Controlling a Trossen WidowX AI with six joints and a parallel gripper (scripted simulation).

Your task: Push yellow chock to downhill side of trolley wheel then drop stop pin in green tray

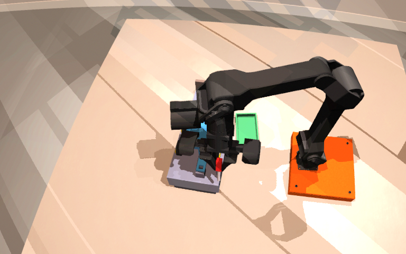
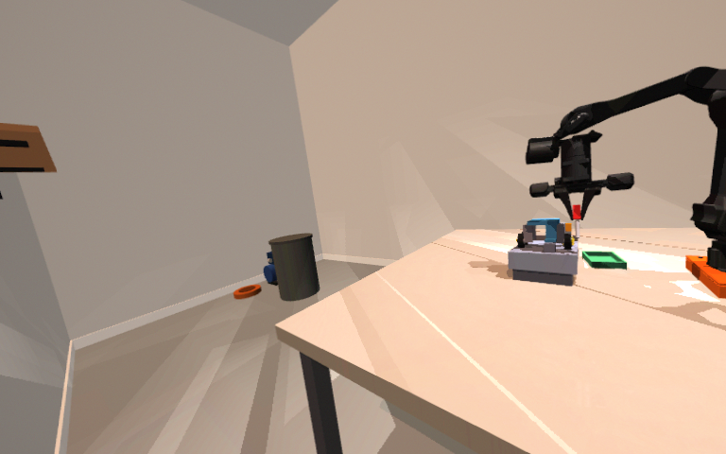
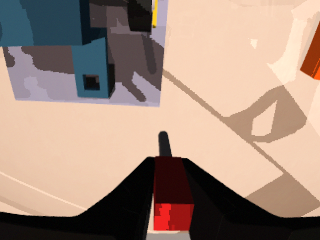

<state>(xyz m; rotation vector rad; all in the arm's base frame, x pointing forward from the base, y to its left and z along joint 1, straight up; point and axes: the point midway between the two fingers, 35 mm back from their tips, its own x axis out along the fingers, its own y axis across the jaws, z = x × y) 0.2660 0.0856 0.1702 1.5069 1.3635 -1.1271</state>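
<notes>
The green tray lies 21 cm to the right of my gripper tip, 18 cm below it and 8 cm behind it. From my gripper tip the other things lie so: grey ramp: 13 cm to the right, 13 cm below, 6 cm ahead; then blue-topped trolley: 12 cm to the right, 6 cm below, 6 cm ahead; then red-headed stop pin: right at my gripper tip.
</notes>
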